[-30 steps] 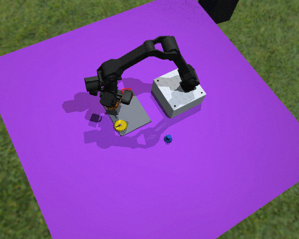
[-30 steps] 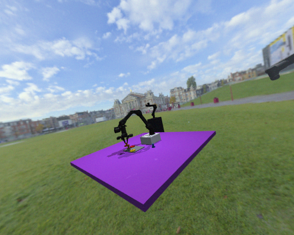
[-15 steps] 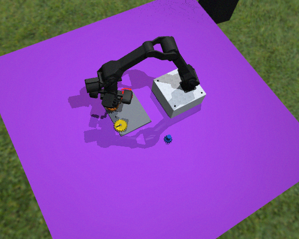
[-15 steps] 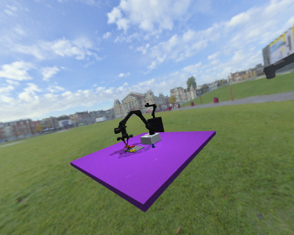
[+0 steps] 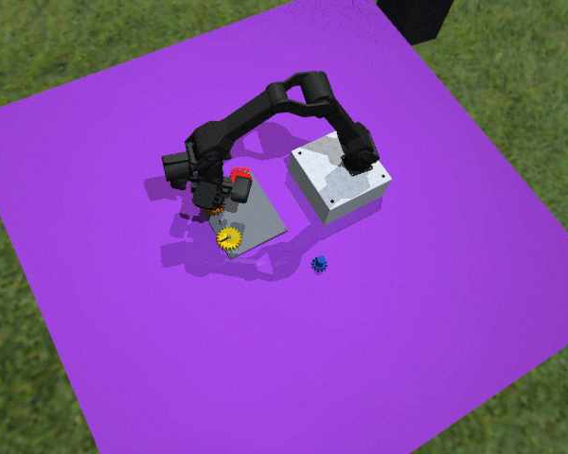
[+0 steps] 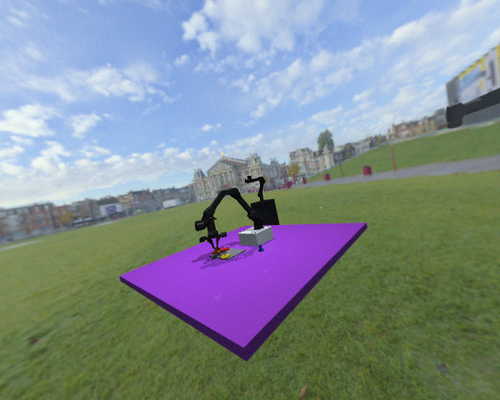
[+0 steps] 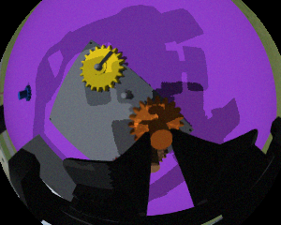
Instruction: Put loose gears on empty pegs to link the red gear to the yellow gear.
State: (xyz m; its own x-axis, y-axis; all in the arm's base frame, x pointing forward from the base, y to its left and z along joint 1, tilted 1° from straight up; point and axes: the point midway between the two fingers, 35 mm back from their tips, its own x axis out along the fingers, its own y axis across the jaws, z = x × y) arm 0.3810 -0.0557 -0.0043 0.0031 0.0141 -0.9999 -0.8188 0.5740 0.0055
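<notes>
The brown gear lies 40 mm to the right of my gripper tip, 40 mm behind it and 30 mm below it. Round my gripper tip: red gear (100 mm behind, 50 mm to the right, 40 mm below); yellow gear (100 mm to the left, 40 mm below, 10 mm behind); orange gear (10 mm below).
</notes>
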